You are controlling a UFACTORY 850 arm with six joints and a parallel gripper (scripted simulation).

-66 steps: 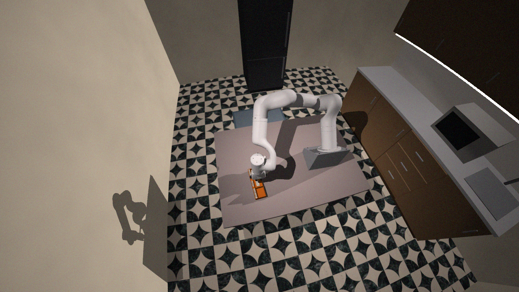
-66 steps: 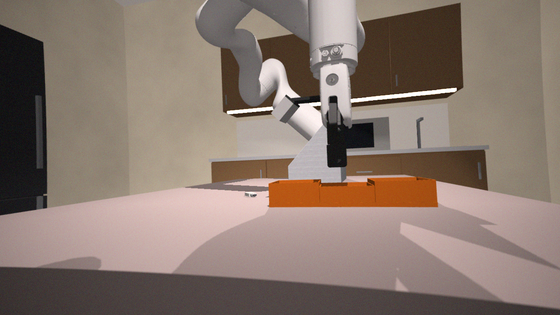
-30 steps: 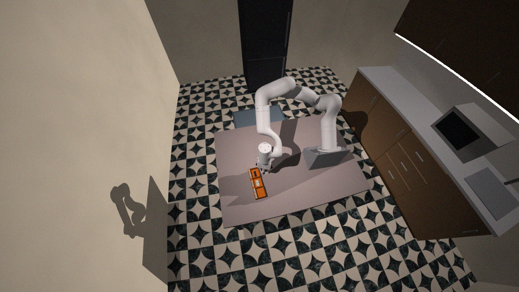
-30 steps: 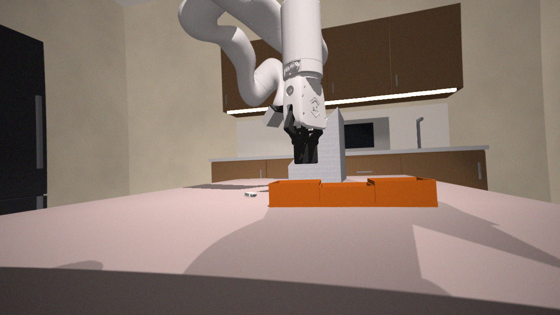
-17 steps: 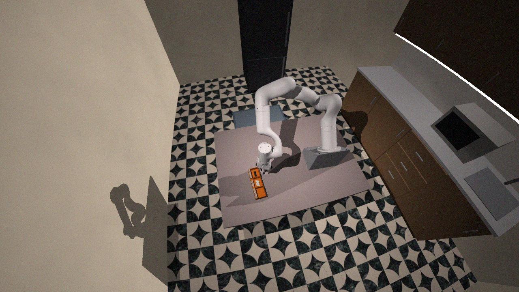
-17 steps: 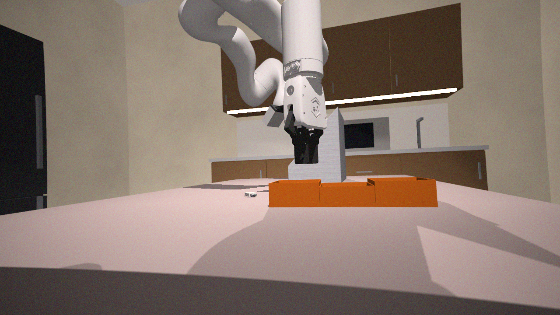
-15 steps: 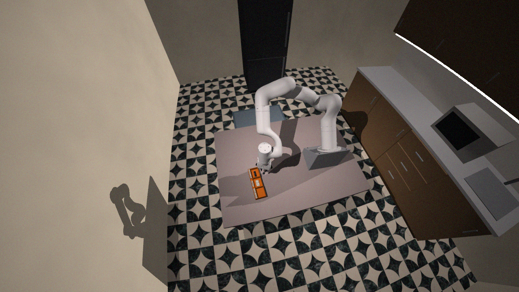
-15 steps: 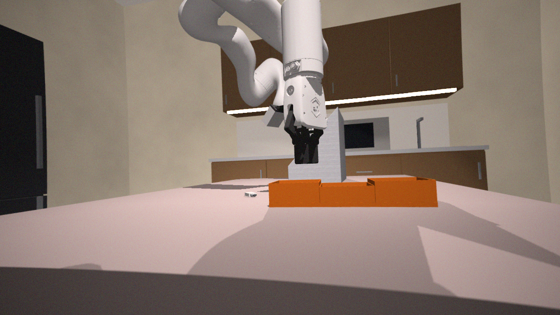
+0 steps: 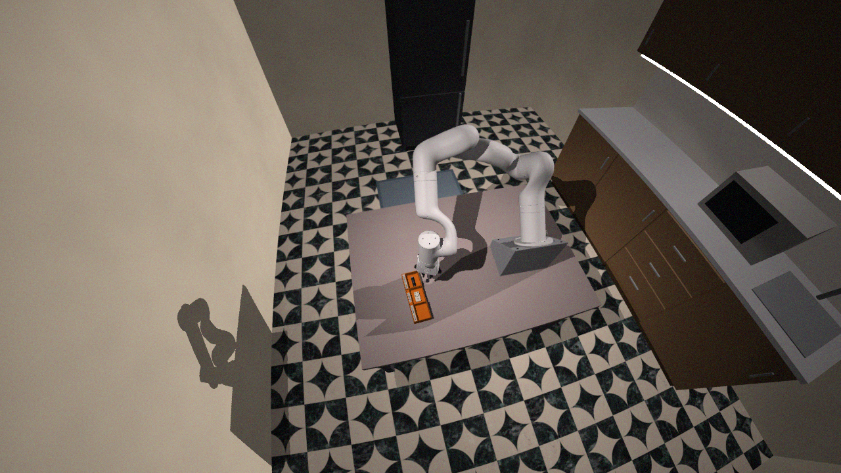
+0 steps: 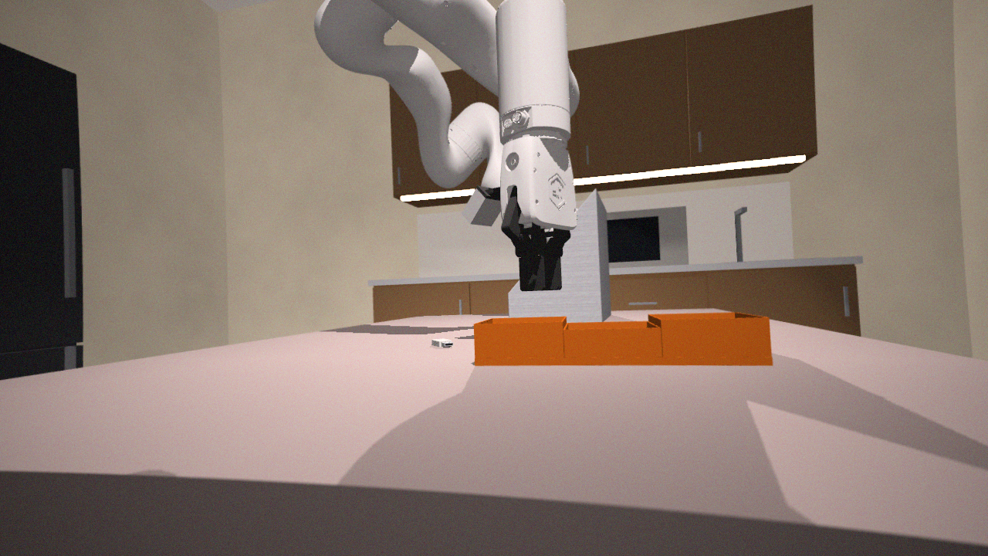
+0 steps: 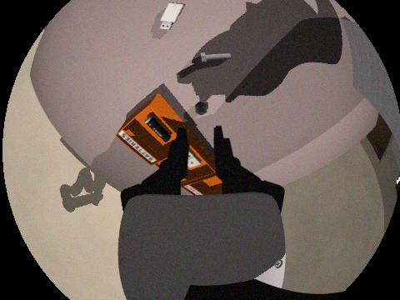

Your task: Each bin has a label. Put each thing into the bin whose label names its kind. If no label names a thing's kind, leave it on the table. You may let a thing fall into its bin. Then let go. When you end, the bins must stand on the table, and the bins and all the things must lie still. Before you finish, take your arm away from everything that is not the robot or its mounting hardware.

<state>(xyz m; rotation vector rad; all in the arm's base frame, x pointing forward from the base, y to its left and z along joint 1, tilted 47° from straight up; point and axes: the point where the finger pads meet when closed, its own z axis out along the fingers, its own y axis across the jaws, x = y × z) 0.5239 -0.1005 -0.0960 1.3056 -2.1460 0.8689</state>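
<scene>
Now: hand 80 mm above the black nut. Round my hand: silver bolt (80 mm below, 60 mm to the right, 50 mm behind); then black battery (70 mm below, 70 mm ahead, 10 mm to the right); then white domino (80 mm below, 70 mm to the left, 70 mm ahead).
</scene>
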